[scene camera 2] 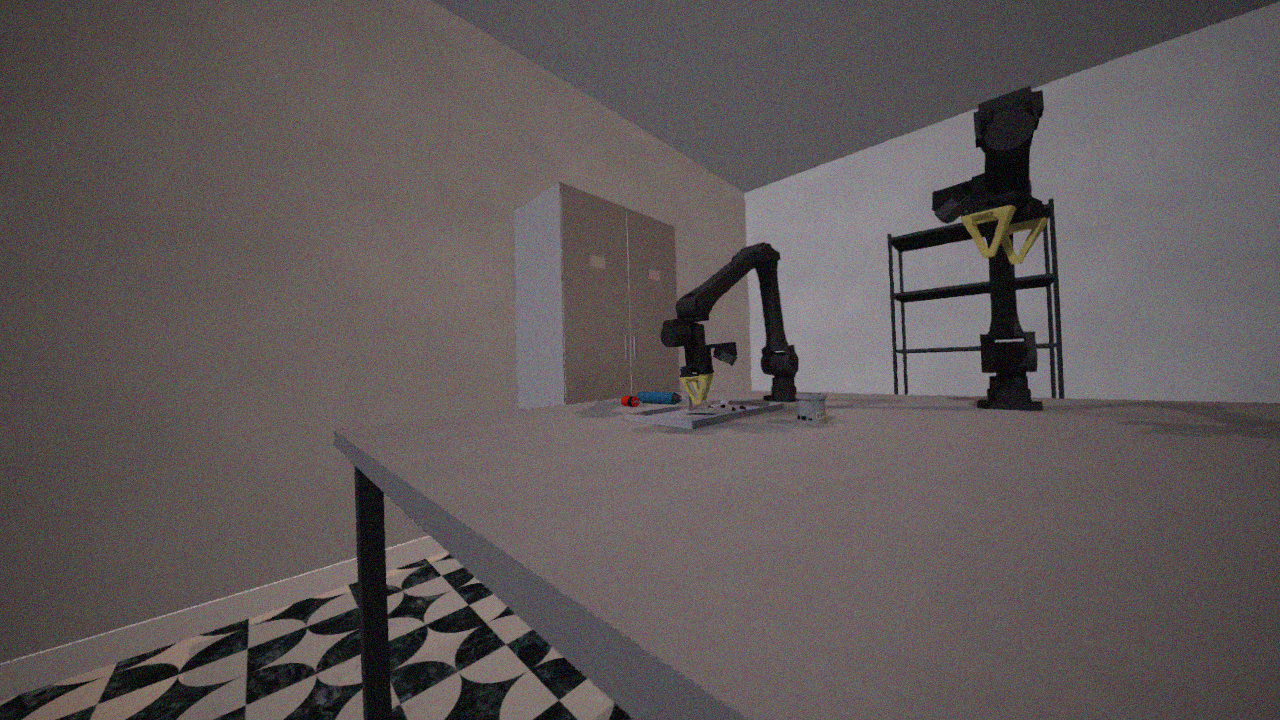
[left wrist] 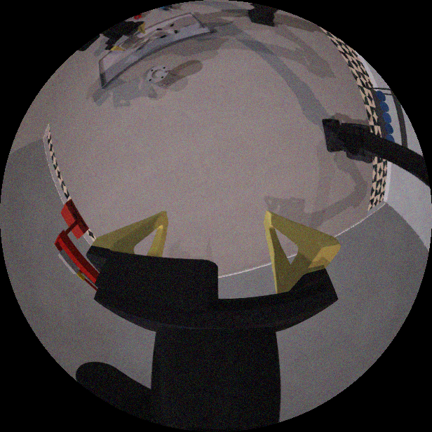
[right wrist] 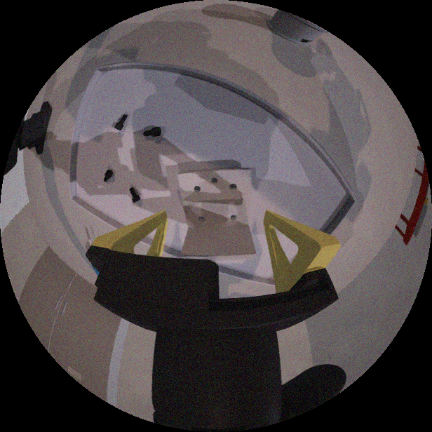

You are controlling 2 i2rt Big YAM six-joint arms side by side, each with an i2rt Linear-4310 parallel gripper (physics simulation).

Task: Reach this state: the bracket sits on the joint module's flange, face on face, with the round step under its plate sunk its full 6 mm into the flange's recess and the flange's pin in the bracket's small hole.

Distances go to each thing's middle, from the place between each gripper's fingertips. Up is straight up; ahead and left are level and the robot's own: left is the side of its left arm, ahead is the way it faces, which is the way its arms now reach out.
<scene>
I see my right gripper 3 cm past the shallow tray (right wrist: 204,125), 3 cm above it and 1 cm to the right of it. From my right hand the other things lie so: joint module (scene camera 2: 810,407) (28 cm to the left, 1 cm behind).
My left hand is 2 cm short of the joint module, 32 cm to the left of it and 27 cm above it. Round my left hand: shallow tray (1 cm ahead, 59 cm to the right, 30 cm below).
</scene>
